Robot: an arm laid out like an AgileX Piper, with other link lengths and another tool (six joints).
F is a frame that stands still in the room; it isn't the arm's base.
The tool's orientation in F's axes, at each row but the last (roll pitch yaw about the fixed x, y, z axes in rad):
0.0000 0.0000 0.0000
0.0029 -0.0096 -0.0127
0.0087 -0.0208 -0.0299
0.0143 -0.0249 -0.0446
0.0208 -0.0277 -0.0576
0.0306 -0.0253 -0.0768
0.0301 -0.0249 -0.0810
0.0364 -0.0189 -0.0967
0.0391 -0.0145 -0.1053
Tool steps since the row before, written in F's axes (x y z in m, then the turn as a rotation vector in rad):
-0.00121 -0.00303 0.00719 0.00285 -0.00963 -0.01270
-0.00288 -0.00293 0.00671 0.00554 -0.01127 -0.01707
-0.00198 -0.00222 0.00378 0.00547 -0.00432 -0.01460
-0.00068 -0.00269 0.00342 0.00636 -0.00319 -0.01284
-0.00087 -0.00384 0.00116 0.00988 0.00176 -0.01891
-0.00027 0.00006 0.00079 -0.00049 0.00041 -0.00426
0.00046 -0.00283 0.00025 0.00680 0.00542 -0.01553
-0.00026 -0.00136 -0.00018 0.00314 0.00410 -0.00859
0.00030 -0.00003 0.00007 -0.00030 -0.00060 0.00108
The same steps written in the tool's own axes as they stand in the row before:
-0.00121 -0.00303 0.00719 0.00285 -0.00963 -0.01270
-0.00278 -0.00295 0.00675 0.00552 -0.01125 -0.01709
-0.00183 -0.00224 0.00384 0.00529 -0.00428 -0.01468
-0.00047 -0.00267 0.00347 0.00617 -0.00309 -0.01295
-0.00062 -0.00386 0.00126 0.00923 0.00193 -0.01922
-0.00025 0.00006 0.00080 -0.00063 0.00024 -0.00425
0.00069 -0.00278 0.00032 0.00595 0.00548 -0.01586
-0.00013 -0.00138 -0.00013 0.00257 0.00407 -0.00879
0.00030 0.00000 0.00007 -0.00022 -0.00059 0.00111

